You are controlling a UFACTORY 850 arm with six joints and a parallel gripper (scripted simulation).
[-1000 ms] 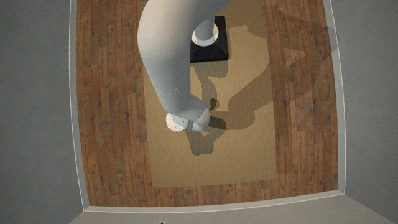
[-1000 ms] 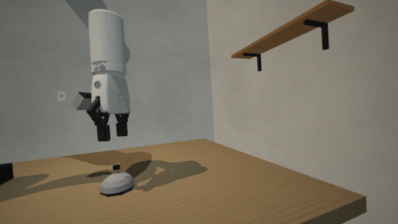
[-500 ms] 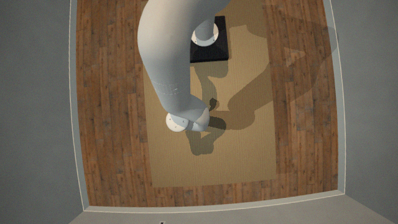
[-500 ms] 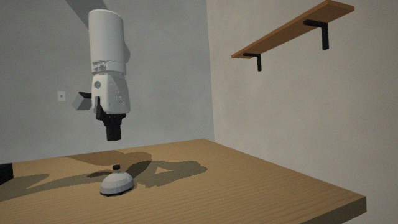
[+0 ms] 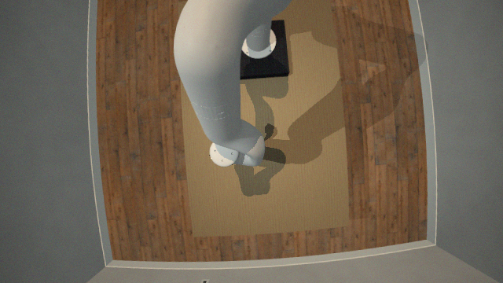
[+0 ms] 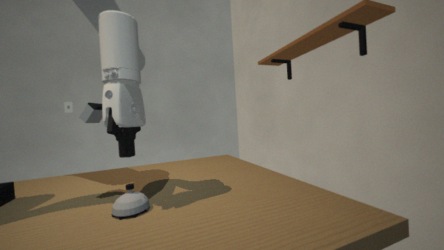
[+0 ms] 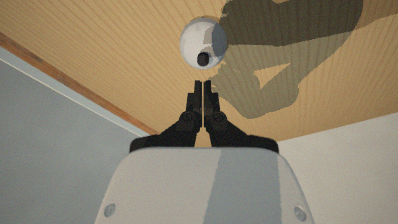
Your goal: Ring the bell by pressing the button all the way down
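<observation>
My gripper is now 10 cm above the black button. The rest, counted from my hand: bell (12 cm below).
</observation>
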